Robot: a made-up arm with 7 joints.
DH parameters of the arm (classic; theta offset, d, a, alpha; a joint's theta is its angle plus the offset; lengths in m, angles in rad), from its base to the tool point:
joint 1: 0 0.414 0 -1.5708
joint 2: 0 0 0 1.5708
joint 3: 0 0.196 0.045 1.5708
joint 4: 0 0 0.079 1.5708
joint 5: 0 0.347 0 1.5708
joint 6: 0 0 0.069 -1.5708
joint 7: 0 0.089 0 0
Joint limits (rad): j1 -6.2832..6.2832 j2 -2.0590..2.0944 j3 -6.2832..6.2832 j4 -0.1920..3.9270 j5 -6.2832..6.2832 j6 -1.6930..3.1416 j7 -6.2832..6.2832
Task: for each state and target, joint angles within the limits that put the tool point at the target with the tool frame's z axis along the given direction. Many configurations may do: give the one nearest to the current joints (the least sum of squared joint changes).
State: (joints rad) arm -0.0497 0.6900 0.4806 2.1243 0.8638 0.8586 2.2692
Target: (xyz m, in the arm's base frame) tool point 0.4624 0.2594 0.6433 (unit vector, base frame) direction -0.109 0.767 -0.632
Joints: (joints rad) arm -0.0168 0.3268 0.5385 1.9133 0.6794 1.3427 2.2692
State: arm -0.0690 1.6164 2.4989 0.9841 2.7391 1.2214 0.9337
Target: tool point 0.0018 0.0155 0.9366 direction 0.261 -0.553 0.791
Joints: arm -0.1943 1.2938 3.0398 1.1720 2.5074 1.2228 0.9337
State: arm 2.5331 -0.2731 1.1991 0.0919 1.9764 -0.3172 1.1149
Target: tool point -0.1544 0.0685 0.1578 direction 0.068 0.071 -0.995
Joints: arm 2.3967 0.3860 0.5921 0.2992 1.6695 -0.2954 1.1149
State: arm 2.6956 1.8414 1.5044 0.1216 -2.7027 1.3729 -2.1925
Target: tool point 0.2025 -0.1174 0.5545 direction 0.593 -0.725 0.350
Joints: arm 2.7717 2.0944 1.7480 -0.1909 -2.8415 0.6727 -2.1925
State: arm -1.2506 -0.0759 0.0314 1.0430 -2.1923 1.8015 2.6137
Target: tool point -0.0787 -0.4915 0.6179 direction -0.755 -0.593 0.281
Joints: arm -1.4516 -0.0688 -0.2205 1.3114 -2.1122 0.9300 2.6137
